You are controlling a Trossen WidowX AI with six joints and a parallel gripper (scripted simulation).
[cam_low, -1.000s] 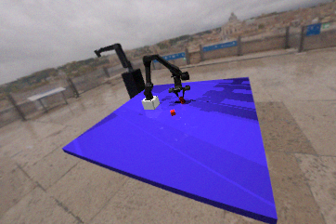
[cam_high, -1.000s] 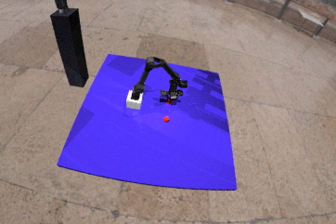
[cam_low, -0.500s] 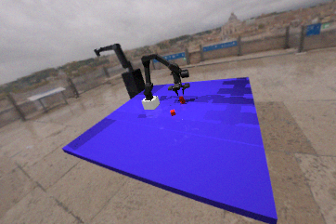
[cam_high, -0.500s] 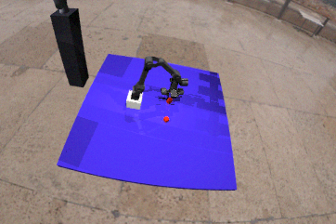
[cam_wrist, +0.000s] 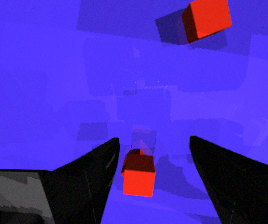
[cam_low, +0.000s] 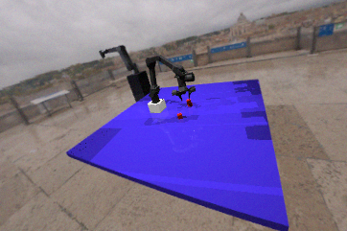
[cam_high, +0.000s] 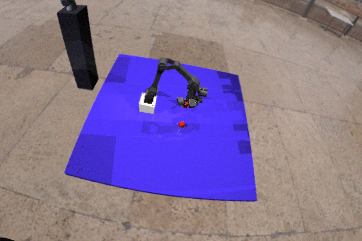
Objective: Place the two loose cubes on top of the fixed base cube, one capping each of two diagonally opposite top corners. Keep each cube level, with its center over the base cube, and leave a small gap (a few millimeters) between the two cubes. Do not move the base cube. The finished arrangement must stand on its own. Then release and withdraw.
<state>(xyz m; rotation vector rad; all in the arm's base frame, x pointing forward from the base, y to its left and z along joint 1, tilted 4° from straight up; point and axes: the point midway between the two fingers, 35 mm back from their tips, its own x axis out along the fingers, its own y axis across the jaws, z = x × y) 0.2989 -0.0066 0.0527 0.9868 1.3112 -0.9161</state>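
My gripper tip is now 20 mm past the red cube, 110 mm to the left of it and 80 mm above it.
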